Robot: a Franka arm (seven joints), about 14 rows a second.
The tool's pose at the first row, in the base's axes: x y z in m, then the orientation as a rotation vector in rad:
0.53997 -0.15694 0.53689 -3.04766 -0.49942 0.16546
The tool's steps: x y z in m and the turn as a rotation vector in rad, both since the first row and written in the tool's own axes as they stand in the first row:
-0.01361 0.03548 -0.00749 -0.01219 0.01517 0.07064
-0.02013 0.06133 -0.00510 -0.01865 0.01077 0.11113
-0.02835 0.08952 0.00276 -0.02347 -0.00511 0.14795
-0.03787 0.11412 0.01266 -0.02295 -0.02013 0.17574
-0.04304 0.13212 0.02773 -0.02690 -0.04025 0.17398
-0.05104 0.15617 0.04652 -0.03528 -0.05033 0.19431
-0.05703 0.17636 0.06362 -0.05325 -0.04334 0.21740
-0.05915 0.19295 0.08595 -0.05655 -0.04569 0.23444
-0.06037 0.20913 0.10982 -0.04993 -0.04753 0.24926
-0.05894 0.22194 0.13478 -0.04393 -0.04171 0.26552
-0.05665 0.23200 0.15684 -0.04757 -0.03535 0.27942
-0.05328 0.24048 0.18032 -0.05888 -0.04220 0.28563
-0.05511 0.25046 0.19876 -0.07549 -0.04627 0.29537
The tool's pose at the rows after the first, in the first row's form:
0.53919 -0.19512 0.54333 -3.07778 -0.39354 0.14246
0.54093 -0.22161 0.53991 -3.09395 -0.33285 0.14939
0.54119 -0.25069 0.53106 -3.10747 -0.27768 0.17424
0.53886 -0.27673 0.52055 -3.11296 -0.23525 0.19854
0.53796 -0.29496 0.50491 -3.11763 -0.23954 0.22893
0.53588 -0.31972 0.48546 3.12059 0.20895 -0.24306
0.53467 -0.34022 0.46774 3.10610 0.17307 -0.22709
0.53537 -0.35592 0.44468 3.10267 0.14670 -0.22998
0.53662 -0.37089 0.42004 3.10871 0.12344 -0.23526
0.53919 -0.38179 0.39428 3.11607 0.09765 -0.22873
0.54202 -0.38990 0.37149 3.11410 0.07595 -0.21818
0.54521 -0.39612 0.34729 3.10123 0.06714 -0.22506
0.54454 -0.40559 0.32850 3.08388 0.05314 -0.22606

